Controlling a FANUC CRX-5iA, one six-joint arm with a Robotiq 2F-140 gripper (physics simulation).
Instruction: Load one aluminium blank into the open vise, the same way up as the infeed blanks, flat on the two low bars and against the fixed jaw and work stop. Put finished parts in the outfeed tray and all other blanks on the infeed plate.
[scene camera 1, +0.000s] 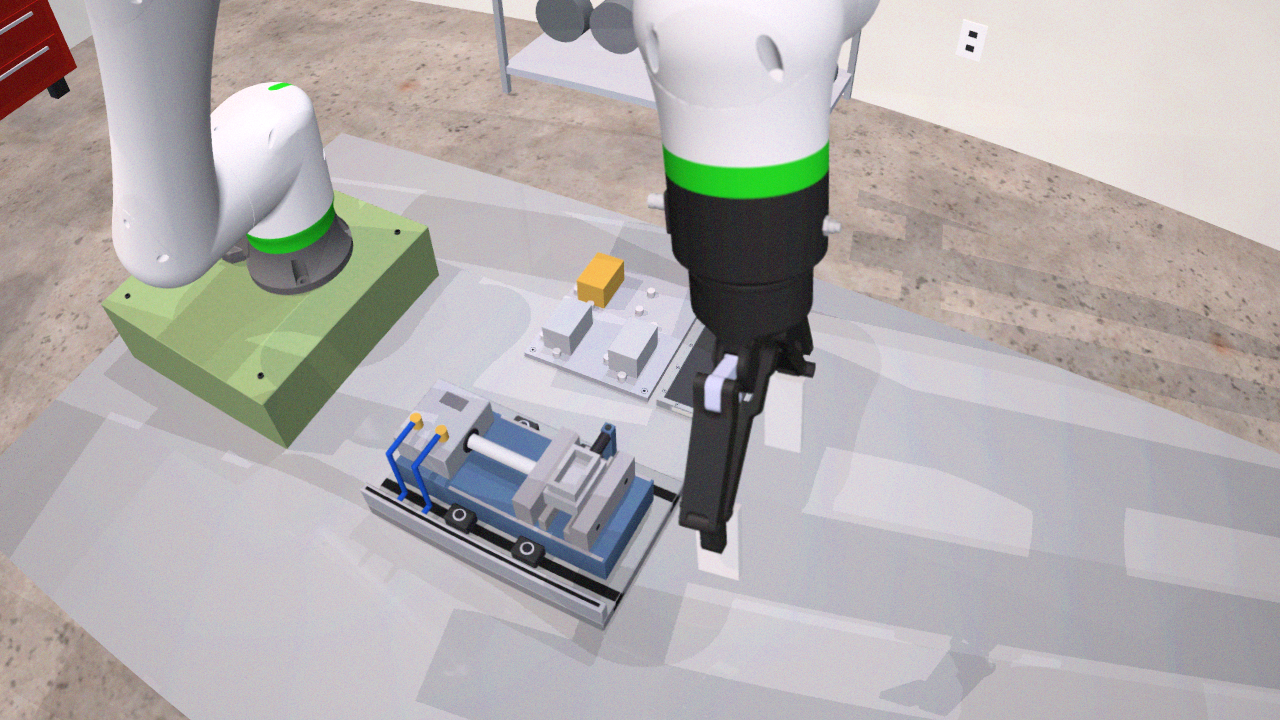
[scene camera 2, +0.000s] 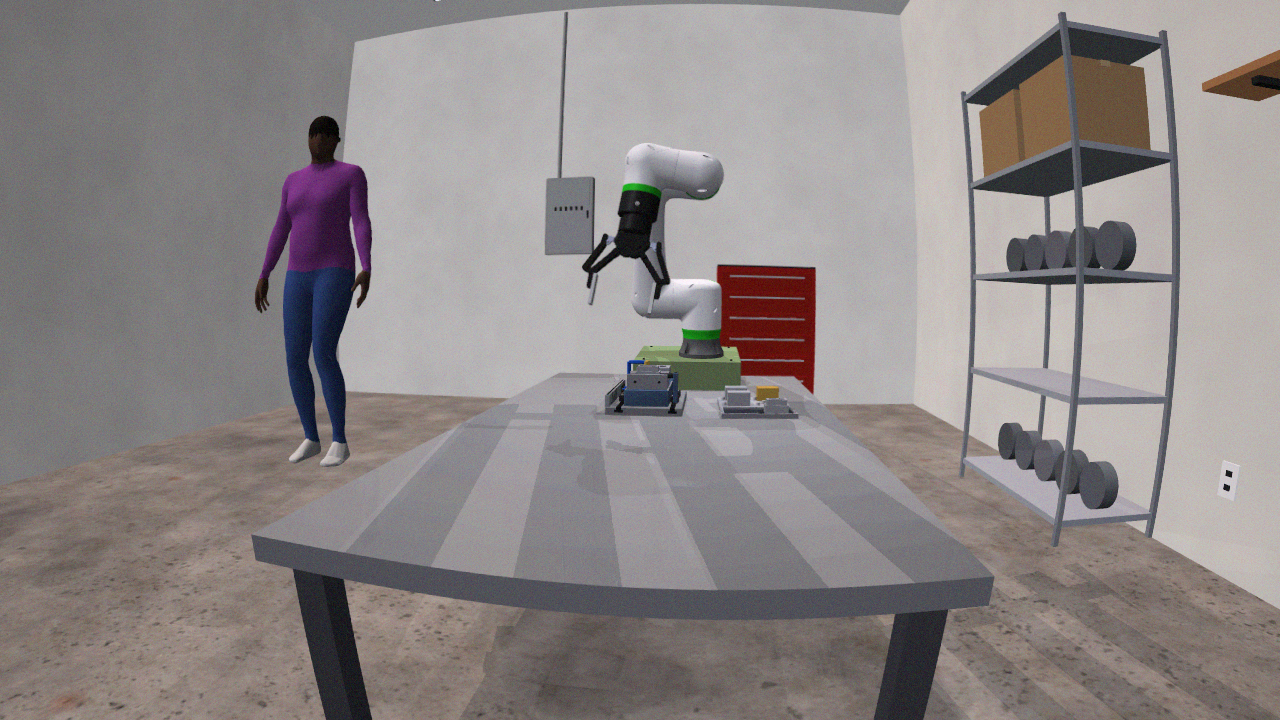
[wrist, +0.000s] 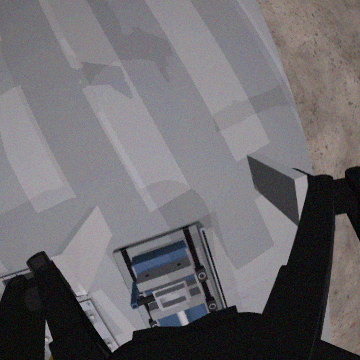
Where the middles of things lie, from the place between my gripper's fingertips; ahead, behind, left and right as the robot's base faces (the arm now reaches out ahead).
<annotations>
Right now the dark outfeed tray (scene camera 1: 679, 388) is 120 mm behind my hand, 340 mm to the left of it and 260 mm below it. From my hand the other things lie so: infeed plate (scene camera 1: 670, 308): 270 mm behind, 340 mm to the left, 250 mm below; brass blank (scene camera 1: 603, 276): 320 mm behind, 390 mm to the left, 240 mm below.
</annotations>
